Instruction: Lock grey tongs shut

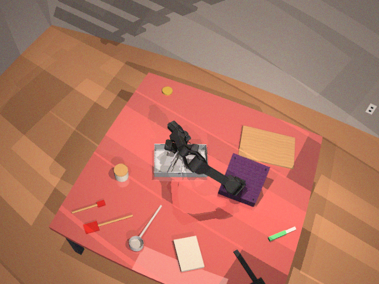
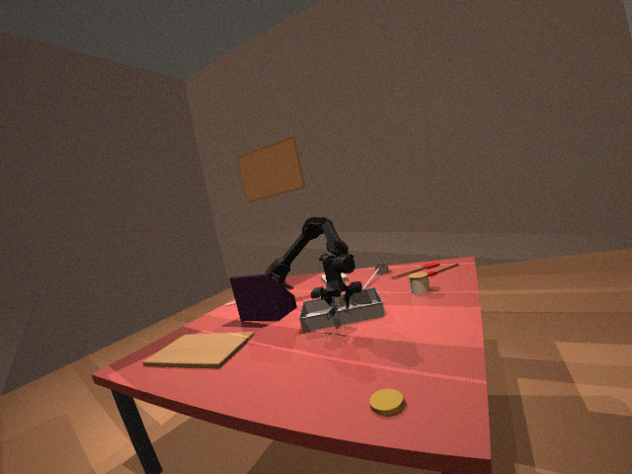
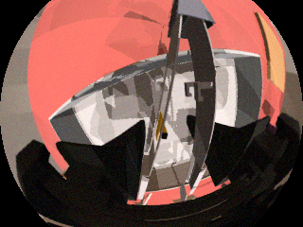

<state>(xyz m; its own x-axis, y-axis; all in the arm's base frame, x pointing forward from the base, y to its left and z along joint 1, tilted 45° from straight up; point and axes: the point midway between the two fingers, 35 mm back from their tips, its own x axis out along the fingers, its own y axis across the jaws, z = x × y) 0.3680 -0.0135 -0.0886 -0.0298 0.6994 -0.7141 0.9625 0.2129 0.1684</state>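
My gripper tip is 30 mm to the right of the grey roasting tin and 10 mm past it. The rest, counted from my gripper tip: wooden board: 450 mm behind, 320 mm to the right, 20 mm below; cream block: 520 mm to the left, 290 mm behind, 20 mm below; yellow disc: 440 mm to the right, 300 mm ahead, 20 mm below.
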